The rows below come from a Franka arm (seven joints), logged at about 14 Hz.
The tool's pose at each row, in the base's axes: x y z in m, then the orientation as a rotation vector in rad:
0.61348 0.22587 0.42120 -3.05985 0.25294 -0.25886
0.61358 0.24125 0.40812 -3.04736 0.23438 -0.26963
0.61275 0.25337 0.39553 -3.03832 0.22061 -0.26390
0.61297 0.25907 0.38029 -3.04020 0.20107 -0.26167
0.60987 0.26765 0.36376 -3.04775 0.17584 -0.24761
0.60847 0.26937 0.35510 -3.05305 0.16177 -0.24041
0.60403 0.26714 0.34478 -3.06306 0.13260 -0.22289
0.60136 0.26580 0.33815 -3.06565 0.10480 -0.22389
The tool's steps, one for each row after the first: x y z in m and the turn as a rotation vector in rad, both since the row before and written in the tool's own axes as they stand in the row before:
-0.00460 -0.01420 0.01360 0.01444 0.00624 -0.01048
-0.00485 -0.01074 0.01293 0.01090 -0.00431 -0.00744
-0.00316 -0.00419 0.01540 0.00063 -0.00206 -0.01273
-0.00693 -0.00654 0.01630 -0.00403 -0.00991 -0.01669
-0.00293 -0.00079 0.00841 -0.00347 -0.00509 -0.00944
-0.00568 0.00350 0.00931 -0.00640 -0.01218 -0.01934
-0.00345 0.00204 0.00607 -0.00026 -0.00002 -0.01820

